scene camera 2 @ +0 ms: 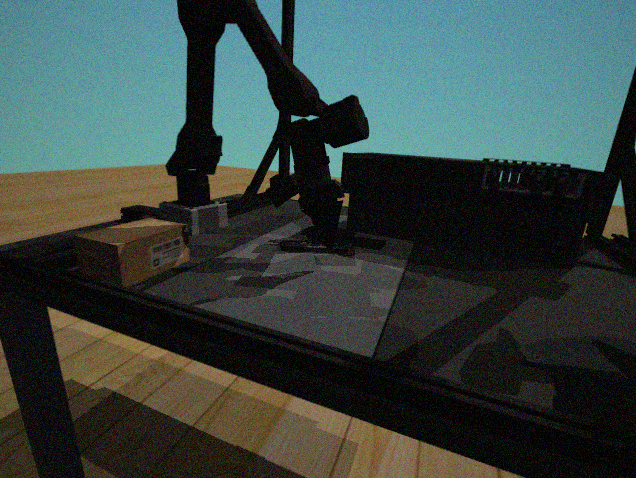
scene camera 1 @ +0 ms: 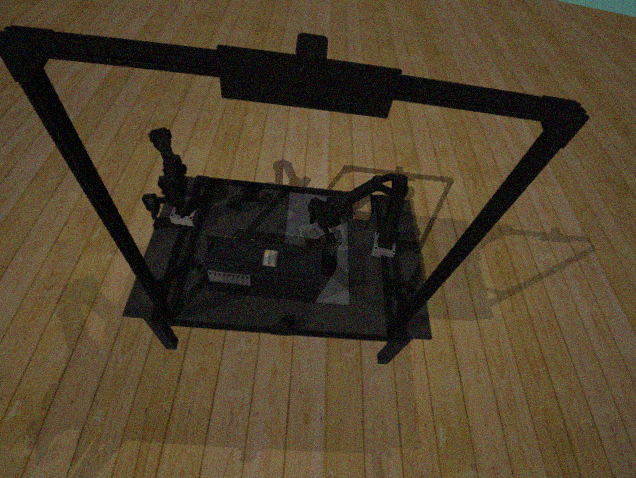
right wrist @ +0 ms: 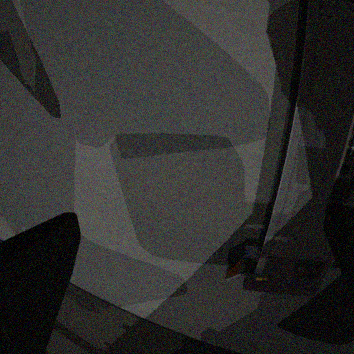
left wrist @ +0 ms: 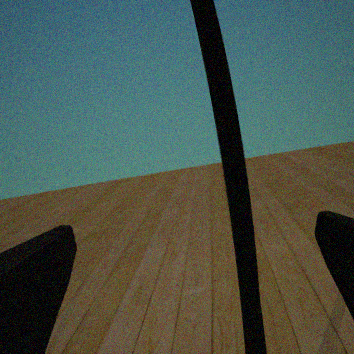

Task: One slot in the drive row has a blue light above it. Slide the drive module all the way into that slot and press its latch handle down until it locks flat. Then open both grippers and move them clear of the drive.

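Places are measured from the left arm's base along level axes (x ahead, y left, z up), in metres.
Pixels of known places: left gripper, fingertip midpoint: [scene camera 1: 167, 218] [left wrist: 197, 233]; right gripper, fingertip midpoint: [scene camera 2: 327, 245] [scene camera 1: 314, 232] [right wrist: 205, 222]; right arm's base, link origin: [scene camera 2: 193, 203] [scene camera 1: 385, 242].
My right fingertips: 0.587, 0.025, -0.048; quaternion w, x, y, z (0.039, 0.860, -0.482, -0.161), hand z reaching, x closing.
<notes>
Ahead of a thing's pixels: the offset from my right fingertips to its top centre, as dx, dy, dz. "*": to the spot under its first point. Level surfaces: height alone.
The dark drive chassis {-0.177, -0.274, +0.152} [scene camera 1: 303, 267] [scene camera 2: 437, 205] stands on the table. Its drive row, any blue light and the target slot cannot be made out. The drive module cannot be told apart with certainty in the dark. In the right wrist view a small orange part {* -0.032, -0.033, -0.016} [right wrist: 233, 270] and a yellow mark {* -0.025, -0.044, -0.012} [right wrist: 260, 278] show at the lower right, beside dark shapes. My right gripper [scene camera 2: 316, 249] [right wrist: 205, 222] is open and empty, pointing down low over the pale mat beside the chassis. My left gripper [left wrist: 197, 233] is open and empty, facing outward away from the chassis.
The pale mat {dz -0.021} [scene camera 1: 298, 215] [scene camera 2: 334, 303] lies beside the chassis. A cardboard box {+0.215, +0.200, +0.036} [scene camera 1: 362, 209] [scene camera 2: 128, 251] sits near the table edge by the right arm's base. A black overhead frame [scene camera 1: 308, 82] spans the table. One dark post [left wrist: 232, 160] crosses the left wrist view.
</notes>
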